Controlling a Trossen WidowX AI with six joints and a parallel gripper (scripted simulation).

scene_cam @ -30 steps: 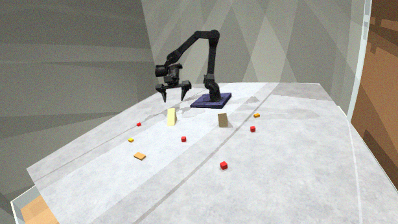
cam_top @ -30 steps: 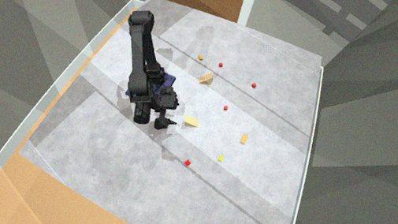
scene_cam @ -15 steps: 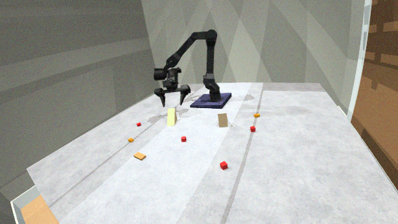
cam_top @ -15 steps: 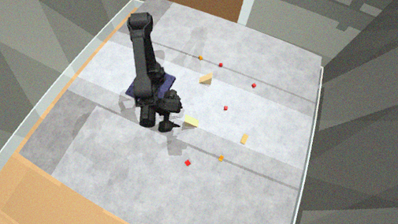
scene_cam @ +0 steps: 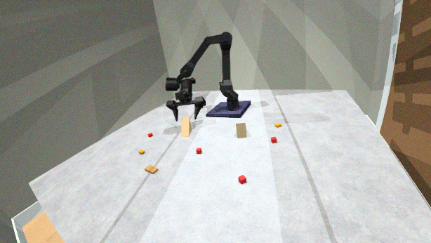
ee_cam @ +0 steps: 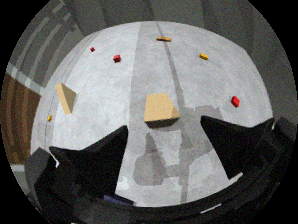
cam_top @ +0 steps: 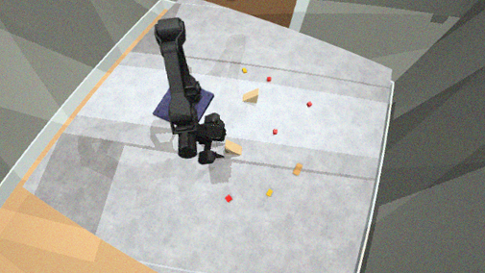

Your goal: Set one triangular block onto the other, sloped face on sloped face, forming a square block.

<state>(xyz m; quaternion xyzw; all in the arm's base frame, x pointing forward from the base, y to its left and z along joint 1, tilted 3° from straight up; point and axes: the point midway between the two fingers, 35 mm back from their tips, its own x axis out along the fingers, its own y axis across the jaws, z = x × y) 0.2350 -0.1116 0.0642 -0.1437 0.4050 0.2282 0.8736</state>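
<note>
Right now my gripper tip is 1 cm short of the tan triangular block, 1 cm to the right of it and 3 cm above it. The rest, counted from my gripper tip: flat tan tile 28 cm ahead, 10 cm to the left, 5 cm below.
</note>
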